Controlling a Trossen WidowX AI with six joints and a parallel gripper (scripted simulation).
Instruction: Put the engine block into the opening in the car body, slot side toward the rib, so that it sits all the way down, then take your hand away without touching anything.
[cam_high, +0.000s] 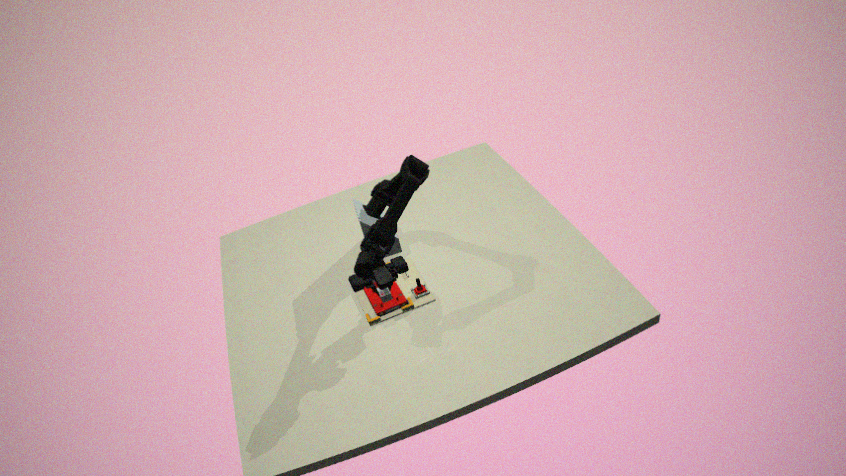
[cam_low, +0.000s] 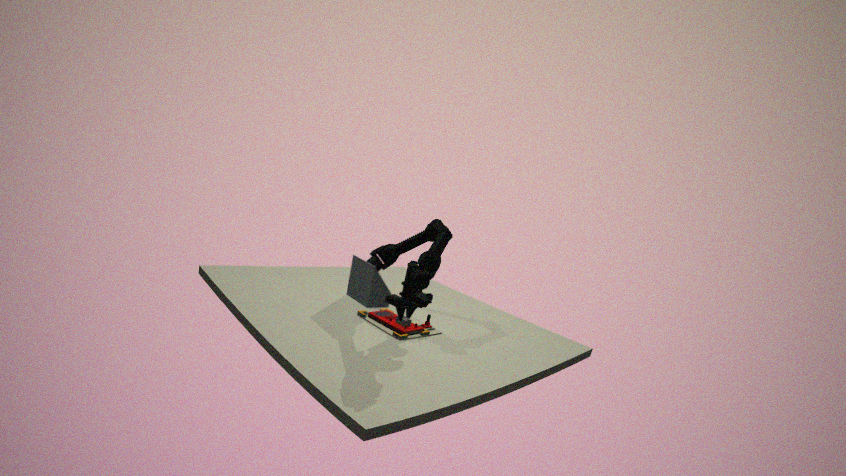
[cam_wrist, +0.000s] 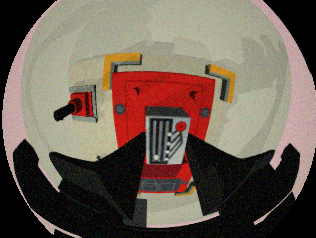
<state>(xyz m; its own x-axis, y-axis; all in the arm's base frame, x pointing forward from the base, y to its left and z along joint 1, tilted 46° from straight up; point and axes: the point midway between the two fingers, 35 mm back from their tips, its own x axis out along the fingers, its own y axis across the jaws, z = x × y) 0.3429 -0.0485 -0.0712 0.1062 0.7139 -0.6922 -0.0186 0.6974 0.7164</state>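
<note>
Right now my gripper tip is 1 cm above the grey engine block.
</note>
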